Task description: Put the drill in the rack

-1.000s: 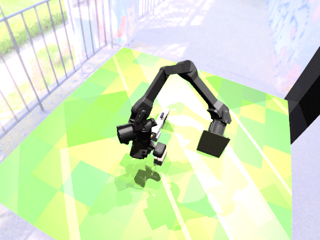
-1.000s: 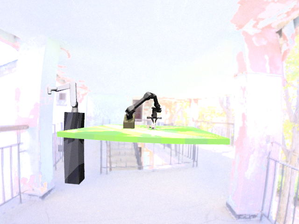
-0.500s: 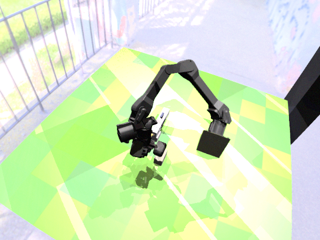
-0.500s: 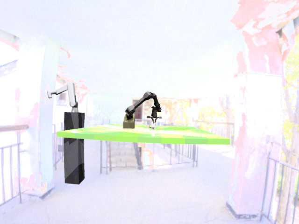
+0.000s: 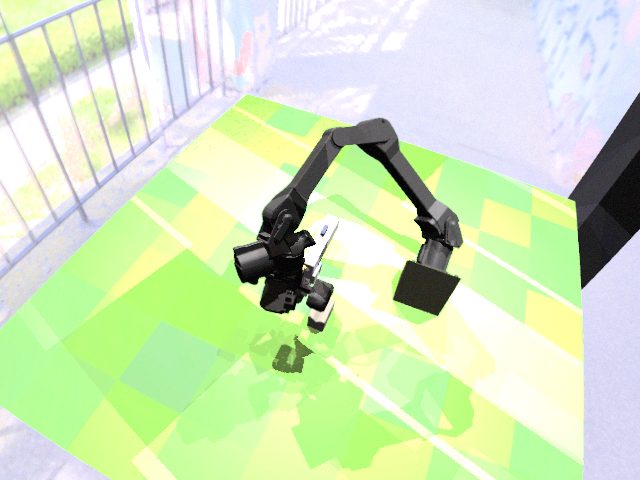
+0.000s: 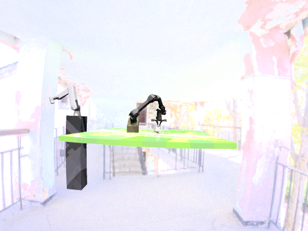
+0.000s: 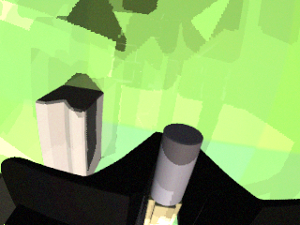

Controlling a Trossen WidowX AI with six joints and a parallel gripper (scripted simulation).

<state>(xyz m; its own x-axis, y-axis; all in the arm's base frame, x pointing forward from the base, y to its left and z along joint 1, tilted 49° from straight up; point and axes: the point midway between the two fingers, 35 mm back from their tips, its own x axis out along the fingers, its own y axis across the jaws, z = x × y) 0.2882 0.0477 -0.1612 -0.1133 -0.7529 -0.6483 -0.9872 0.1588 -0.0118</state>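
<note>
Right now the yellowish drill is 4 cm to the right of my gripper tip and 3 cm above it. Round my gripper tip: dark rack: 8 cm behind, 2 cm to the right, 3 cm below.
</note>
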